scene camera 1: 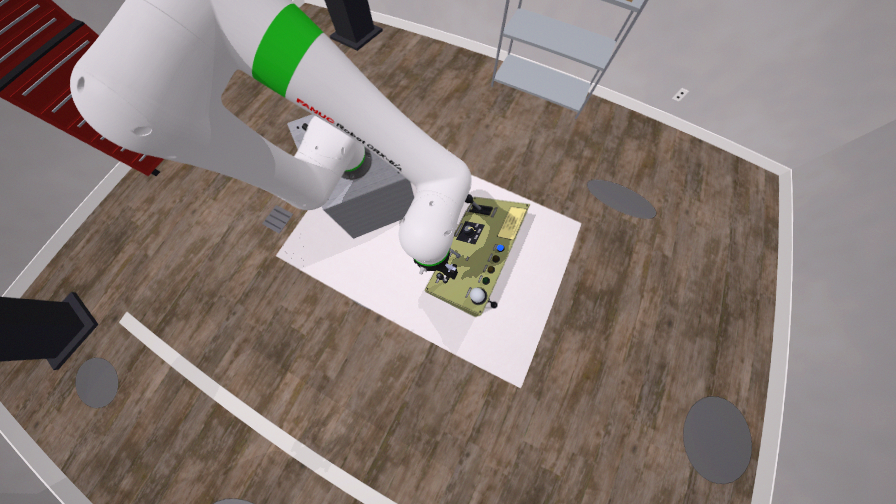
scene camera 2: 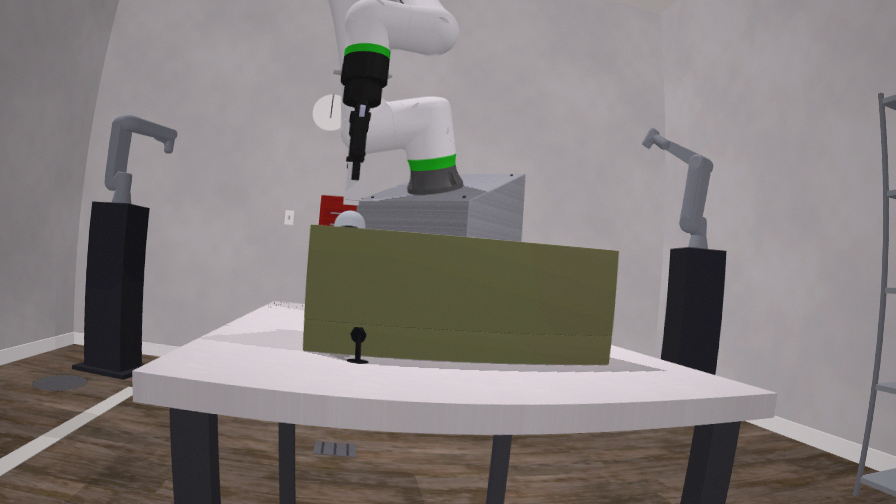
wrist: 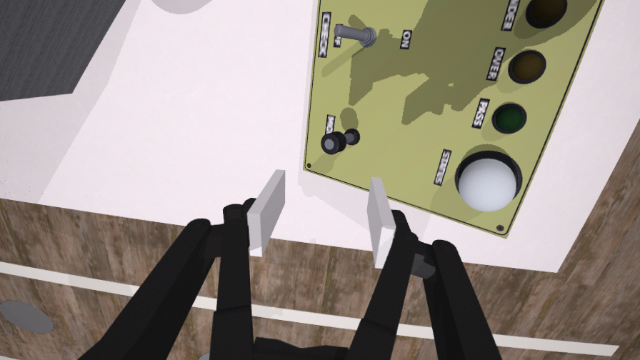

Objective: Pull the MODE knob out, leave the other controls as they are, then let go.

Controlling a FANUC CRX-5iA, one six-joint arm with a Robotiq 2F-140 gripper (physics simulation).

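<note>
The MODE knob (wrist: pixel 332 143) is black with a grey end face. In the wrist view it stands out from its black collar on a short grey shaft, near a corner of the olive control panel (wrist: pixel 390 150) (scene camera 1: pixel 451 295) (scene camera 2: pixel 457 288). Its label is partly covered. My gripper (wrist: pixel 326 190) (scene camera 2: pixel 355 178) is open and empty, with its two pale pads well apart. In scene camera 2 its fingertips hang above the panel's top, apart from it. In the wrist view the knob shows beyond the fingertips, outside the gap. The panel box hides the knob in scene camera 2.
The CHECK toggle (wrist: pixel 352 33) leans toward OFF. The white STATUS dome (wrist: pixel 487 185) (scene camera 1: pixel 477 295) (scene camera 2: pixel 349 219) and PASS lamp (wrist: pixel 509 118) are on the panel. A black-tipped lever (scene camera 1: pixel 468 198) stands at its far end. A small black stick (scene camera 1: pixel 493 304) (scene camera 2: pixel 357 335) stands beside the box.
</note>
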